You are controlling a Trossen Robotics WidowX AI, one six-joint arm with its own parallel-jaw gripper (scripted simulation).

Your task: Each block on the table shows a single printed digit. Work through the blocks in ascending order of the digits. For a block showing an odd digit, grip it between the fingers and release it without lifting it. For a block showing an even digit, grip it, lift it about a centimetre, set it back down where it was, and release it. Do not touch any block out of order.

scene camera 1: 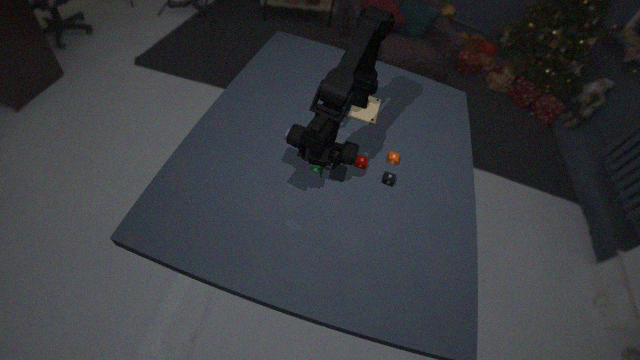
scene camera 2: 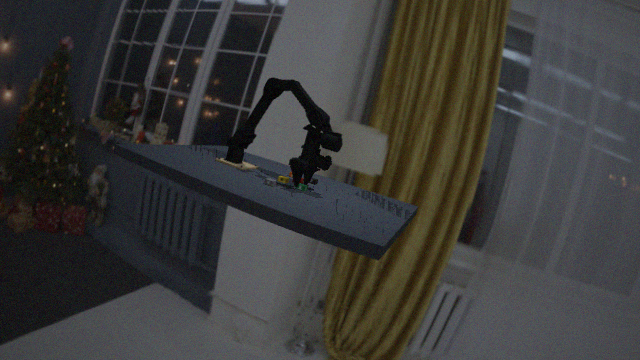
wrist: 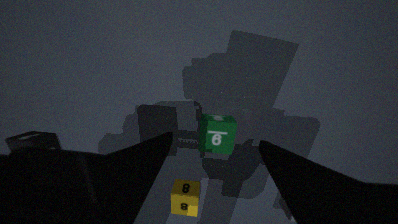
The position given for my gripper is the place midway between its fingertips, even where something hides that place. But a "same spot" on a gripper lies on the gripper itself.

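My gripper is there in scene camera 2 point(300, 185), and you'd also see it in scene camera 1 and in the wrist view. On my gripper, point(scene camera 1: 340, 160) and point(wrist: 63, 179) are the same spot.
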